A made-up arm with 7 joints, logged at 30 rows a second.
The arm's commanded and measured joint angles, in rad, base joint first. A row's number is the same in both.
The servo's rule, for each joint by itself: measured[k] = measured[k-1] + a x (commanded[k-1-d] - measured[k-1]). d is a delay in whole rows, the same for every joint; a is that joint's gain. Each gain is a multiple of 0.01, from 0.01 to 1. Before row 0 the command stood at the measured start. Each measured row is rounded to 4 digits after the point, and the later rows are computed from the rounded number. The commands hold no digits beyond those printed.
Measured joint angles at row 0:
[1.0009, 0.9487, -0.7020, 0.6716, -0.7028, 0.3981, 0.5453]
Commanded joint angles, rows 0 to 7:
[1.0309, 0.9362, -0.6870, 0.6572, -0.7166, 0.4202, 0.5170]
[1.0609, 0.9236, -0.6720, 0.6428, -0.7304, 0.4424, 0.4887]
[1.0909, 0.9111, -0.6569, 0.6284, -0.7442, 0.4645, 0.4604]
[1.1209, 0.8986, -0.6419, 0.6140, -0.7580, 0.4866, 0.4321]
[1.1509, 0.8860, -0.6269, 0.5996, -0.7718, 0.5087, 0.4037]
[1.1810, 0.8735, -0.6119, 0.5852, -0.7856, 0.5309, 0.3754]
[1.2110, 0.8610, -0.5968, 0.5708, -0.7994, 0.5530, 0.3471]
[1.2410, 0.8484, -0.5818, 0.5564, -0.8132, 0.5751, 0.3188]
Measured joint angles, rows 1 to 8:
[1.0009, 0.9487, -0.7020, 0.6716, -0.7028, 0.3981, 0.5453]
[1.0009, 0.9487, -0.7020, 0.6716, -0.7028, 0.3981, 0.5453]
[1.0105, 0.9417, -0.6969, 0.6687, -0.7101, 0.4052, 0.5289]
[1.0266, 0.9316, -0.6884, 0.6635, -0.7209, 0.4171, 0.5056]
[1.0472, 0.9201, -0.6777, 0.6565, -0.7332, 0.4323, 0.4794]
[1.0708, 0.9081, -0.6655, 0.6480, -0.7463, 0.4497, 0.4520]
[1.0964, 0.8957, -0.6524, 0.6383, -0.7598, 0.4686, 0.4240]
[1.1235, 0.8833, -0.6386, 0.6277, -0.7735, 0.4885, 0.3958]
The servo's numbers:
d 2
a 0.32 0.56 0.34 0.20 0.53 0.32 0.58

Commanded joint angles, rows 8 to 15:
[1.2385, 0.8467, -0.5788, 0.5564, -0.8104, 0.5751, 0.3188]
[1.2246, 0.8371, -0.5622, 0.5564, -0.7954, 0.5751, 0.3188]
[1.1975, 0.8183, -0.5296, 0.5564, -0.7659, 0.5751, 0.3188]
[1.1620, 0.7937, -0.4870, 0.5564, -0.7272, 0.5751, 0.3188]
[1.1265, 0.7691, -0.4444, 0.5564, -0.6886, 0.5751, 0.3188]
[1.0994, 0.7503, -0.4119, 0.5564, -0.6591, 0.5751, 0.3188]
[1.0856, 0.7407, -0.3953, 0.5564, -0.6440, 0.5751, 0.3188]
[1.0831, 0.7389, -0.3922, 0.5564, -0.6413, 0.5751, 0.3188]
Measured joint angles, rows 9 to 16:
[1.1515, 0.8708, -0.6244, 0.6163, -0.7872, 0.5091, 0.3676]
[1.1801, 0.8583, -0.6099, 0.6043, -0.8010, 0.5302, 0.3393]
[1.1988, 0.8518, -0.5993, 0.5947, -0.8060, 0.5446, 0.3274]
[1.2071, 0.8436, -0.5867, 0.5870, -0.8004, 0.5544, 0.3224]
[1.2040, 0.8294, -0.5673, 0.5809, -0.7821, 0.5610, 0.3203]
[1.1906, 0.8094, -0.5400, 0.5760, -0.7530, 0.5655, 0.3194]
[1.1701, 0.7868, -0.5075, 0.5721, -0.7189, 0.5686, 0.3191]
[1.1475, 0.7664, -0.4750, 0.5690, -0.6872, 0.5707, 0.3189]

